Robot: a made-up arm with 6 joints. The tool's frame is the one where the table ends. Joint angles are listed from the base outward.
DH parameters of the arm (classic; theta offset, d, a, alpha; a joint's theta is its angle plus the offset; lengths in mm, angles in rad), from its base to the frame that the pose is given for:
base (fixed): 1.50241 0 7.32 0
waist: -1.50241 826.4 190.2 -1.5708
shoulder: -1.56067 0 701.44 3.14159
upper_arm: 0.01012 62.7 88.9 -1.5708
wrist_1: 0 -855.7 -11.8 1.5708
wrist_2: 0 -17 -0.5 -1.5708
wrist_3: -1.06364 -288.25 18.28 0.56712
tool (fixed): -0.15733 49.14 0 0
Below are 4 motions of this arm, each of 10 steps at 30 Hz.
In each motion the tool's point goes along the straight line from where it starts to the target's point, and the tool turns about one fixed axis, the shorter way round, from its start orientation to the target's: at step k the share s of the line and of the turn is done. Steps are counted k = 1, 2, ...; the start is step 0. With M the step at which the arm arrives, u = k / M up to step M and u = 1 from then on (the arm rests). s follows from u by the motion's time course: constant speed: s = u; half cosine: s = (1 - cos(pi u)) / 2; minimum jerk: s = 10 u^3 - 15 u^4 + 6 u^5.
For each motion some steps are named. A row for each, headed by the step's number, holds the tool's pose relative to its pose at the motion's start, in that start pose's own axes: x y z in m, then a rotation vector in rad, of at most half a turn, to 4 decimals.
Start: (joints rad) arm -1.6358 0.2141 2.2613 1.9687 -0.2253 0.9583
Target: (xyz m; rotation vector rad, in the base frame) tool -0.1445 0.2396 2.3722 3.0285 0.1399 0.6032
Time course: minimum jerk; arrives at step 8
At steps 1, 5, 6, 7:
1: -0.0011 0.0007 0.0006 -0.0003 0.0009 -0.0024
5: -0.0511 0.0301 0.0284 -0.0150 0.0422 -0.1070
6: -0.0632 0.0372 0.0351 -0.0185 0.0521 -0.1324
7: -0.0694 0.0408 0.0385 -0.0203 0.0572 -0.1453

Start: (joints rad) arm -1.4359 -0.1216 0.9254 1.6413 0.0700 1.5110
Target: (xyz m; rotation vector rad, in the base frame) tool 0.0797 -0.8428 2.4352 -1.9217 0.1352 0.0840
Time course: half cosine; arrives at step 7
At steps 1, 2, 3, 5, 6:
1: 0.0048 0.0093 -0.0089 0.0079 -0.0059 -0.0055
2: 0.0183 0.0353 -0.0339 0.0300 -0.0223 -0.0208
3: 0.0378 0.0729 -0.0701 0.0620 -0.0460 -0.0429
5: 0.0789 0.1521 -0.1464 0.1295 -0.0960 -0.0896
6: 0.0923 0.1781 -0.1714 0.1517 -0.1124 -0.1049

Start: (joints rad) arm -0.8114 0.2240 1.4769 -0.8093 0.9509 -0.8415
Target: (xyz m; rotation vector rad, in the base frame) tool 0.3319 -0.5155 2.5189 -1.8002 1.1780 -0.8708
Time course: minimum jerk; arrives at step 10
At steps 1, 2, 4, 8, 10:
1: 0.0007 0.0001 0.0011 -0.0017 -0.0007 0.0000
2: 0.0049 0.0007 0.0073 -0.0118 -0.0050 0.0002
4: 0.0269 0.0039 0.0399 -0.0646 -0.0273 0.0010
8: 0.0799 0.0114 0.1185 -0.1917 -0.0812 0.0029
10: 0.0848 0.0121 0.1258 -0.2034 -0.0861 0.0031

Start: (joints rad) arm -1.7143 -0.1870 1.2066 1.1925 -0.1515 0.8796
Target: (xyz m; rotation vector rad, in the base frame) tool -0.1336 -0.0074 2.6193 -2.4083 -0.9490 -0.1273
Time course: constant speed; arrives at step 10
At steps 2, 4, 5, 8, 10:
2: 0.0123 -0.0183 0.0188 -0.0234 -0.0268 -0.0193
4: 0.0245 -0.0366 0.0376 -0.0467 -0.0536 -0.0386
5: 0.0306 -0.0457 0.0470 -0.0584 -0.0671 -0.0482
8: 0.0490 -0.0731 0.0753 -0.0934 -0.1073 -0.0771
10: 0.0613 -0.0914 0.0941 -0.1168 -0.1341 -0.0964

